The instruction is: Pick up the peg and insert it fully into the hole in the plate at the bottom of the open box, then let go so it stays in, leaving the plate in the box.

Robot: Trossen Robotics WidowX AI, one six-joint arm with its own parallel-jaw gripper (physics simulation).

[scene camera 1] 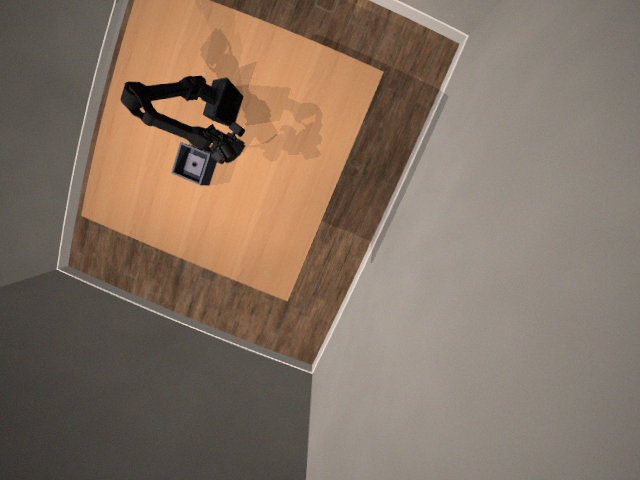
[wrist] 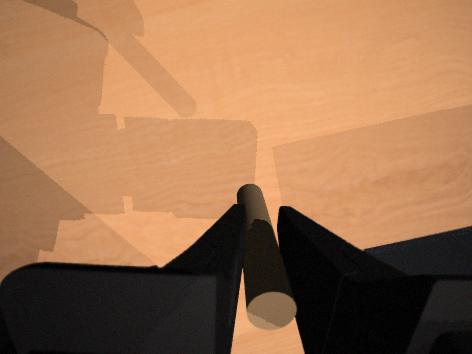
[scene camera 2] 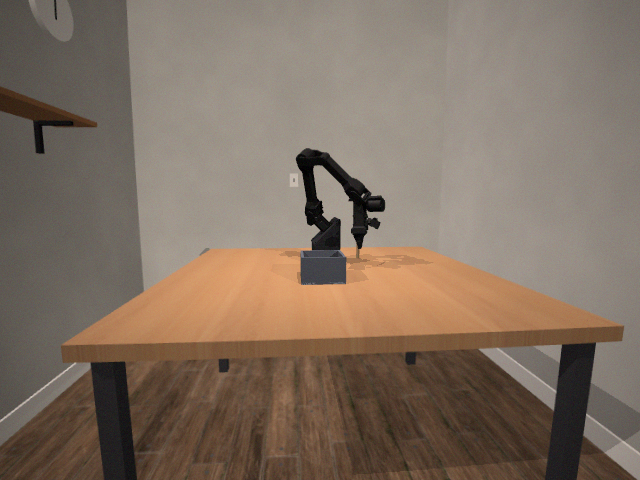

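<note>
The tan round peg is held roughly upright, with its lower end a little above the table and its shadow apart from it. My gripper is shut on the peg, one dark finger on each side. The open blue-grey box stands beside the gripper; part of its wall shows at the right edge of the wrist view. The light plate lies in the bottom of the box, its dark hole near the middle. The fingertips and peg are hidden under the arm in scene camera 1.
The wooden table carries the box and the arm's black base. The raised box walls surround the plate. Shadows of the arm and peg fall on the table.
</note>
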